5 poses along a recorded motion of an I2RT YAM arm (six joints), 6.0 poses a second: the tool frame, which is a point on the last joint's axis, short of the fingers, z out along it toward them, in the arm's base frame.
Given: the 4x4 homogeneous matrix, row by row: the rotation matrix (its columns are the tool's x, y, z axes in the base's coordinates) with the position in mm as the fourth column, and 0 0 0 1 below. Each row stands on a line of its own.
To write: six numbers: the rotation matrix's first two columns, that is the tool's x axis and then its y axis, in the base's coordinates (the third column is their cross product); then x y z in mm. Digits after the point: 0 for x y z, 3 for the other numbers.
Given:
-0.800 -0.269 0.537 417
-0.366 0.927 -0.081 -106
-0.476 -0.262 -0.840 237
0 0 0 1
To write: -0.800 -0.366 -0.476 -0.269 0.927 -0.262 417 -106 237
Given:
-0.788 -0.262 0.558 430
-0.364 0.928 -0.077 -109
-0.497 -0.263 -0.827 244
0 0 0 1
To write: -0.788 -0.364 -0.497 -0.262 0.928 -0.263 430 -109 244
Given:
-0.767 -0.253 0.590 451
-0.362 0.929 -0.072 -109
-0.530 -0.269 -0.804 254
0 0 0 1
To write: -0.767 -0.362 -0.530 -0.253 0.929 -0.269 451 -109 254
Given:
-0.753 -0.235 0.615 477
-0.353 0.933 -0.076 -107
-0.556 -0.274 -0.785 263
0 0 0 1
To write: -0.753 -0.353 -0.556 -0.235 0.933 -0.274 477 -107 263
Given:
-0.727 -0.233 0.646 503
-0.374 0.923 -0.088 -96
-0.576 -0.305 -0.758 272
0 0 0 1
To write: -0.727 -0.374 -0.576 -0.233 0.923 -0.305 503 -96 272
